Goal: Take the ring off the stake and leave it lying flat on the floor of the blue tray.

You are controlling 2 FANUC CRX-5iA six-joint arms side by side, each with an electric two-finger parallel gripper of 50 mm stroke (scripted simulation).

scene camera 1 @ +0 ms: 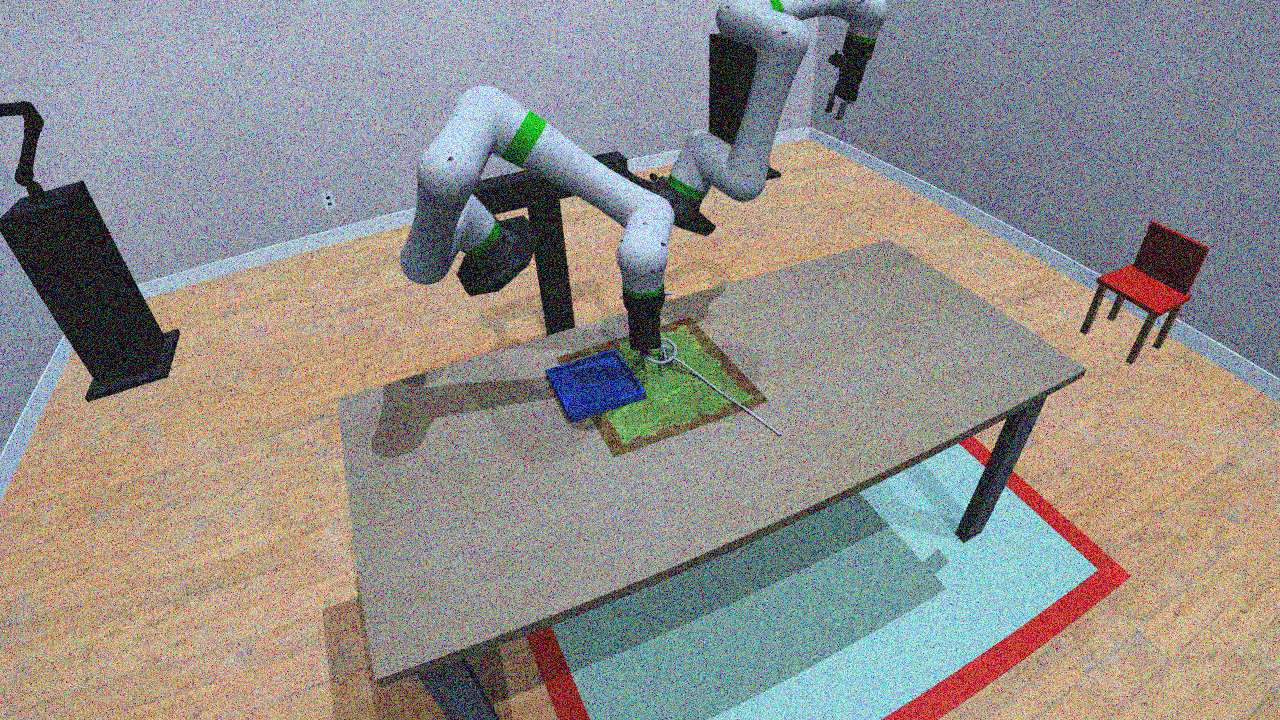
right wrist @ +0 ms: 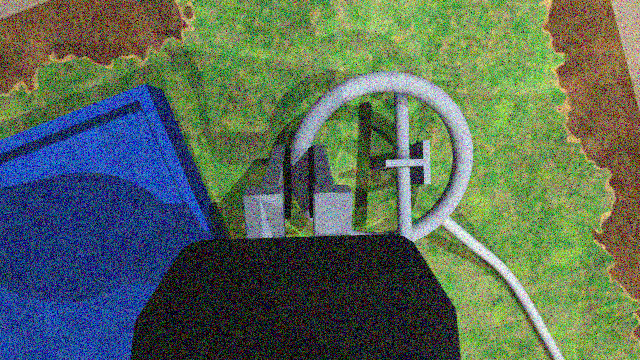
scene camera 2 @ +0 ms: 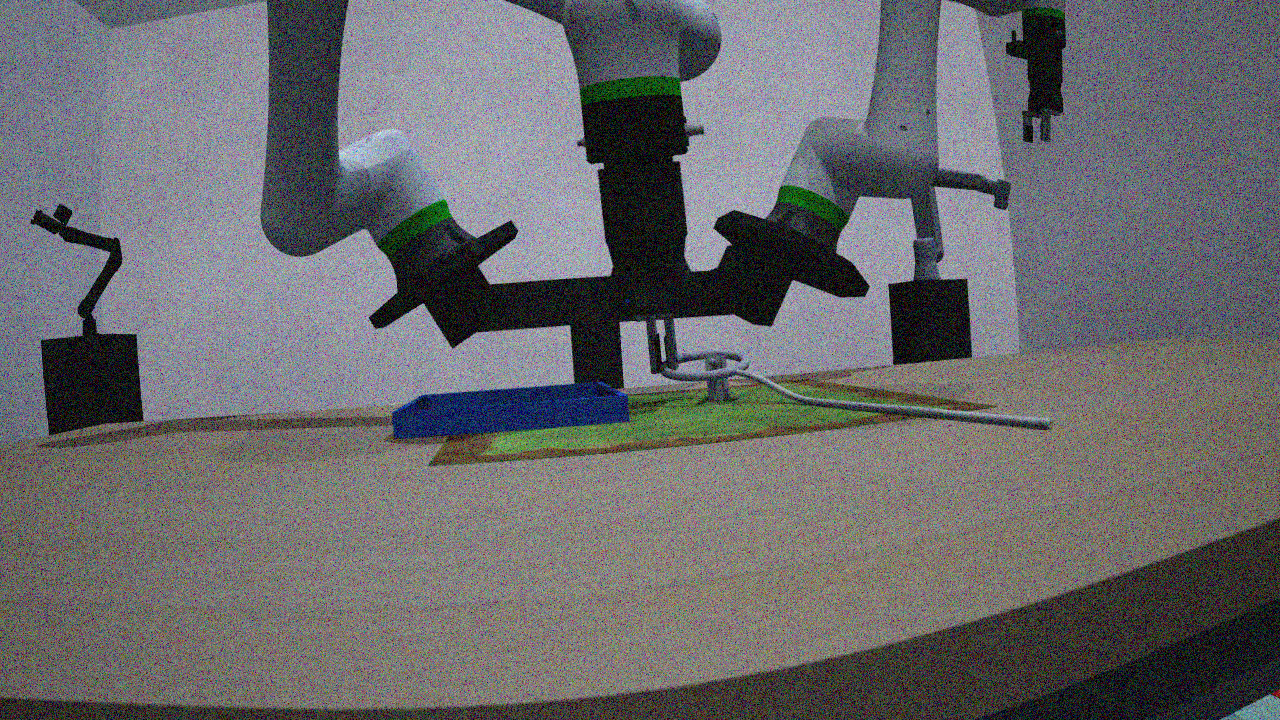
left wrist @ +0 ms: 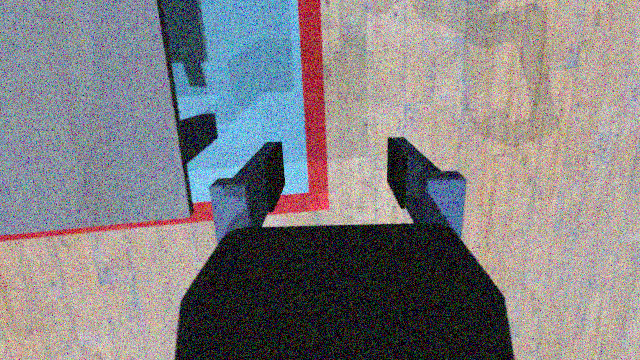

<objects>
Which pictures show the blue tray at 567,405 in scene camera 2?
Scene camera 1, the right wrist view and scene camera 2 only.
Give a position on a blue tray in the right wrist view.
99,220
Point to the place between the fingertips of my left gripper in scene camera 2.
1036,141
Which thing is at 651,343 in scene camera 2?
My right gripper.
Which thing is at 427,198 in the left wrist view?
My left gripper.
</objects>
